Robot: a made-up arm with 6 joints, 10 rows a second.
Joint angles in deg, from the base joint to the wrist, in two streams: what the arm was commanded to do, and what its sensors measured. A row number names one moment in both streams.
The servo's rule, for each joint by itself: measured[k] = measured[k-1] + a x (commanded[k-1-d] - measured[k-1]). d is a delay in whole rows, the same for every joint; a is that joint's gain. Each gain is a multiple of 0.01, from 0.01 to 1. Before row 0 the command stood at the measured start. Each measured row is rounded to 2 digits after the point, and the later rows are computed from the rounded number. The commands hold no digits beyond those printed.
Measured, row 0: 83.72, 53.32, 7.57, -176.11, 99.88, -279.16
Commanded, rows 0 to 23: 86.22, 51.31, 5.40, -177.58, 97.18, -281.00; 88.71, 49.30, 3.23, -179.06, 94.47, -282.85; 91.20, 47.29, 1.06, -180.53, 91.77, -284.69; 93.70, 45.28, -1.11, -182.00, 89.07, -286.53; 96.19, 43.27, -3.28, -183.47, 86.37, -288.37; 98.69, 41.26, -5.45, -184.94, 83.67, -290.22; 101.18, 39.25, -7.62, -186.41, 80.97, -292.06; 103.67, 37.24, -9.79, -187.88, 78.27, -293.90; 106.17, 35.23, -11.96, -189.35, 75.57, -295.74; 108.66, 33.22, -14.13, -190.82, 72.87, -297.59; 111.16, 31.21, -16.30, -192.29, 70.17, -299.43; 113.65, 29.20, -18.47, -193.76, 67.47, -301.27; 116.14, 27.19, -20.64, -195.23, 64.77, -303.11; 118.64, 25.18, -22.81, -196.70, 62.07, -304.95; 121.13, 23.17, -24.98, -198.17, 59.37, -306.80; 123.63, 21.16, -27.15, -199.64, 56.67, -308.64; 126.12, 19.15, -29.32, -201.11, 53.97, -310.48; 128.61, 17.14, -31.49, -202.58, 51.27, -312.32; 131.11, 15.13, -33.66, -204.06, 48.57, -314.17; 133.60, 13.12, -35.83, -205.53, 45.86, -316.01; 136.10, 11.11, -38.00, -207.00, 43.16, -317.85; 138.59, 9.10, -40.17, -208.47, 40.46, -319.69; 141.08, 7.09, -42.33, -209.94, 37.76, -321.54; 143.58, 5.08, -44.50, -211.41, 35.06, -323.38
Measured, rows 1 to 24: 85.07, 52.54, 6.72, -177.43, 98.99, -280.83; 87.04, 51.28, 5.36, -178.90, 97.50, -282.67; 89.29, 49.72, 3.68, -180.37, 95.61, -284.51; 91.67, 47.99, 1.81, -181.84, 93.45, -286.35; 94.11, 46.15, -0.18, -183.31, 91.11, -288.19; 96.58, 44.24, -2.24, -184.78, 88.65, -290.04; 99.06, 42.29, -4.34, -186.25, 86.12, -291.88; 101.55, 40.32, -6.47, -187.72, 83.53, -293.72; 104.04, 38.33, -8.61, -189.19, 80.90, -295.56; 106.53, 36.34, -10.76, -190.66, 78.25, -297.41; 109.03, 34.34, -12.92, -192.13, 75.58, -299.25; 111.52, 32.34, -15.08, -193.60, 72.90, -301.09; 114.01, 30.33, -17.25, -195.07, 70.22, -302.93; 116.51, 28.32, -19.42, -196.54, 67.53, -304.77; 119.00, 26.31, -21.59, -198.01, 64.84, -306.62; 121.50, 24.30, -23.76, -199.48, 62.14, -308.46; 123.99, 22.29, -25.93, -200.95, 59.44, -310.30; 126.48, 20.28, -28.10, -202.42, 56.74, -312.14; 128.98, 18.27, -30.27, -203.90, 54.04, -313.99; 131.47, 16.26, -32.44, -205.37, 51.34, -315.83; 133.97, 14.25, -34.61, -206.84, 48.64, -317.67; 136.46, 12.24, -36.78, -208.31, 45.94, -319.51; 138.95, 10.23, -38.94, -209.78, 43.24, -321.36; 141.45, 8.22, -41.11, -211.25, 40.54, -323.20
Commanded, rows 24 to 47: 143.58, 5.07, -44.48, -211.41, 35.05, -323.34; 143.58, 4.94, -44.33, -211.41, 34.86, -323.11; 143.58, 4.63, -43.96, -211.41, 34.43, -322.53; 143.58, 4.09, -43.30, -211.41, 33.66, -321.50; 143.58, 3.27, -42.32, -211.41, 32.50, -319.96; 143.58, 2.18, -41.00, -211.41, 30.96, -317.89; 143.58, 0.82, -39.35, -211.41, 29.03, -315.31; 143.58, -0.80, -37.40, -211.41, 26.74, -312.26; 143.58, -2.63, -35.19, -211.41, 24.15, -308.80; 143.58, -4.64, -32.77, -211.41, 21.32, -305.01; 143.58, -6.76, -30.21, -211.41, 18.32, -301.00; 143.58, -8.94, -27.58, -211.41, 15.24, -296.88; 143.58, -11.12, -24.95, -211.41, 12.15, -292.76; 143.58, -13.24, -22.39, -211.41, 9.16, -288.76; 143.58, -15.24, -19.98, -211.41, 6.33, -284.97; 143.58, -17.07, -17.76, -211.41, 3.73, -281.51; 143.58, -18.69, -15.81, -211.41, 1.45, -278.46; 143.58, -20.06, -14.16, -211.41, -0.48, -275.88; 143.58, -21.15, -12.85, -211.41, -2.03, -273.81; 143.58, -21.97, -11.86, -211.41, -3.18, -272.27; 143.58, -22.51, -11.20, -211.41, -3.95, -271.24; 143.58, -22.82, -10.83, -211.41, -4.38, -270.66; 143.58, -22.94, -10.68, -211.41, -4.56, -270.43; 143.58, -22.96, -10.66, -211.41, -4.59, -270.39
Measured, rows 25 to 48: 142.60, 6.99, -42.42, -211.39, 38.73, -323.33; 143.13, 6.19, -43.16, -211.41, 37.45, -323.13; 143.37, 5.58, -43.47, -211.41, 36.45, -322.58; 143.48, 5.00, -43.40, -211.41, 35.53, -321.60; 143.53, 4.33, -42.98, -211.41, 34.53, -320.11; 143.56, 3.49, -42.21, -211.41, 33.35, -318.09; 143.57, 2.45, -41.09, -211.41, 31.92, -315.56; 143.58, 1.18, -39.65, -211.41, 30.21, -312.56; 143.58, -0.31, -37.91, -211.41, 28.21, -309.14; 143.58, -2.00, -35.91, -211.41, 25.94, -305.38; 143.58, -3.86, -33.69, -211.41, 23.43, -301.39; 143.58, -5.84, -31.31, -211.41, 20.73, -297.29; 143.58, -7.90, -28.83, -211.41, 17.90, -293.17; 143.58, -9.98, -26.32, -211.41, 15.02, -289.16; 143.58, -12.03, -23.85, -211.41, 12.15, -285.35; 143.58, -14.00, -21.47, -211.41, 9.37, -281.86; 143.58, -15.83, -19.26, -211.41, 6.76, -278.77; 143.58, -17.48, -17.27, -211.41, 4.37, -276.14; 143.58, -18.91, -15.55, -211.41, 2.26, -274.02; 143.58, -20.10, -14.11, -211.41, 0.46, -272.43; 143.58, -21.04, -12.98, -211.41, -1.00, -271.35; 143.58, -21.73, -12.14, -211.41, -2.12, -270.72; 143.58, -22.20, -11.57, -211.41, -2.93, -270.46; 143.58, -22.50, -11.22, -211.41, -3.48, -270.40
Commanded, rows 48 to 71: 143.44, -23.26, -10.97, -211.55, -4.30, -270.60; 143.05, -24.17, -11.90, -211.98, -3.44, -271.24; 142.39, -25.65, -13.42, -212.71, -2.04, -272.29; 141.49, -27.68, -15.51, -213.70, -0.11, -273.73; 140.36, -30.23, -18.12, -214.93, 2.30, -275.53; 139.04, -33.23, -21.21, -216.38, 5.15, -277.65; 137.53, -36.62, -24.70, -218.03, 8.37, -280.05; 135.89, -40.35, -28.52, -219.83, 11.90, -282.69; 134.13, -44.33, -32.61, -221.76, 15.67, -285.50; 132.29, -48.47, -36.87, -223.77, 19.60, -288.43; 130.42, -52.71, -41.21, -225.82, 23.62, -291.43; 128.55, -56.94, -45.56, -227.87, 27.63, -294.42; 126.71, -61.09, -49.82, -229.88, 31.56, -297.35; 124.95, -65.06, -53.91, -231.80, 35.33, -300.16; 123.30, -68.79, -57.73, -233.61, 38.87, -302.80; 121.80, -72.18, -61.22, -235.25, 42.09, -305.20; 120.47, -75.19, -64.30, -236.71, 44.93, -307.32; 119.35, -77.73, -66.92, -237.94, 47.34, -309.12; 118.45, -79.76, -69.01, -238.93, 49.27, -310.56; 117.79, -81.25, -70.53, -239.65, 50.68, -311.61; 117.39, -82.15, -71.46, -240.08, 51.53, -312.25; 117.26, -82.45, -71.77, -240.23, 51.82, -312.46; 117.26, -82.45, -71.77, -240.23, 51.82, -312.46; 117.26, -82.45, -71.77, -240.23, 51.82, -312.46
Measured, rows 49 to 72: 143.50, -22.80, -11.12, -211.54, -3.75, -270.58; 143.26, -23.33, -11.42, -211.94, -3.65, -271.18; 142.79, -24.23, -12.20, -212.63, -3.12, -272.19; 142.09, -25.58, -13.49, -213.59, -2.13, -273.59; 141.16, -27.39, -15.30, -214.80, -0.67, -275.36; 140.02, -29.67, -17.60, -216.22, 1.25, -277.44; 138.68, -32.38, -20.37, -217.85, 3.60, -279.82; 137.17, -35.49, -23.55, -219.63, 6.34, -282.43; 135.53, -38.94, -27.08, -221.55, 9.42, -285.22; 133.78, -42.66, -30.90, -223.55, 12.78, -288.14; 131.97, -46.58, -34.92, -225.59, 16.36, -291.13; 130.12, -50.62, -39.07, -227.64, 20.08, -294.12; 128.28, -54.70, -43.26, -229.66, 23.87, -297.06; 126.48, -58.74, -47.41, -231.59, 27.65, -299.88; 124.76, -62.66, -51.43, -233.41, 31.35, -302.54; 123.16, -66.37, -55.25, -235.07, 34.89, -304.96; 121.71, -69.81, -58.78, -236.55, 38.20, -307.11; 120.44, -72.90, -61.95, -237.80, 41.22, -308.94; 119.37, -75.58, -64.70, -238.82, 43.88, -310.41; 118.52, -77.79, -66.97, -239.57, 46.12, -311.50; 117.91, -79.49, -68.72, -240.03, 47.91, -312.18; 117.56, -80.64, -69.91, -240.21, 49.20, -312.43; 117.40, -81.35, -70.64, -240.23, 50.06, -312.46; 117.32, -81.78, -71.08, -240.23, 50.64, -312.46
